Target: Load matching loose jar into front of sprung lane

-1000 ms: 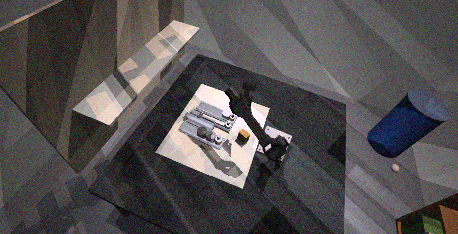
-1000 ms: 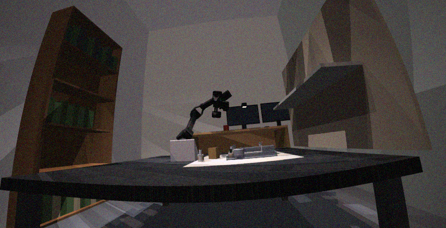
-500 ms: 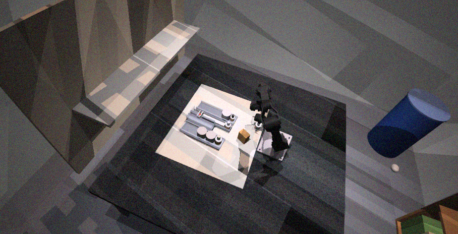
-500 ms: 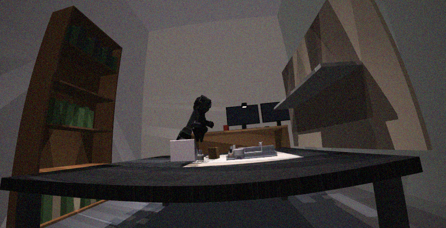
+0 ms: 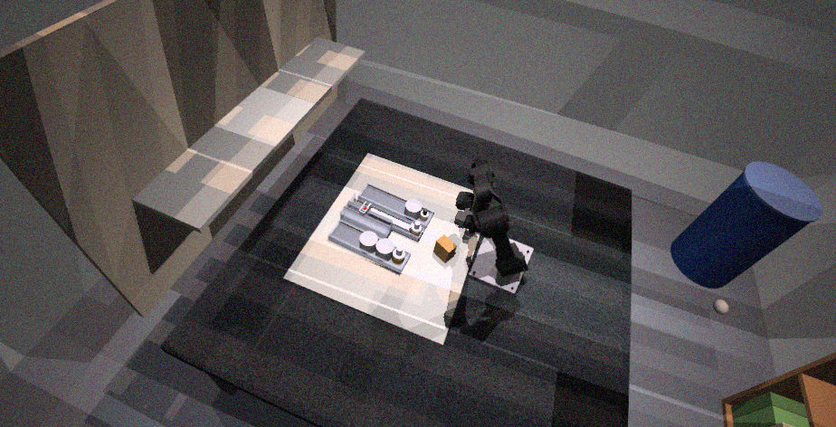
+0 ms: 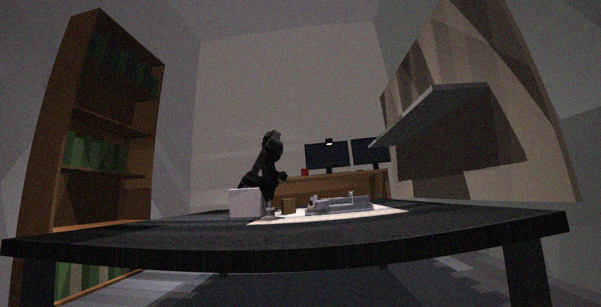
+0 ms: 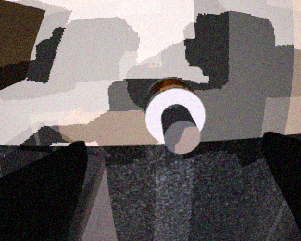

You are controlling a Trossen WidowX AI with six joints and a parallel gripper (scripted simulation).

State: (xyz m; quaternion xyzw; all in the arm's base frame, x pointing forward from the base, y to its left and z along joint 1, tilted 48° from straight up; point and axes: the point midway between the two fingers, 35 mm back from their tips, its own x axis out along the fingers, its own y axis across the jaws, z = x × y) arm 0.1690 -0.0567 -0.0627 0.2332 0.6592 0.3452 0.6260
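Now: gripper tip 5 cm short of the brown box, 13 cm to the right of it and 3 cm above it. The rest, counted from my gripper tip: long shelf (67 cm ahead, 19 cm to the left, 30 cm above); grey lane rack (31 cm ahead, 14 cm to the left, 5 cm below).
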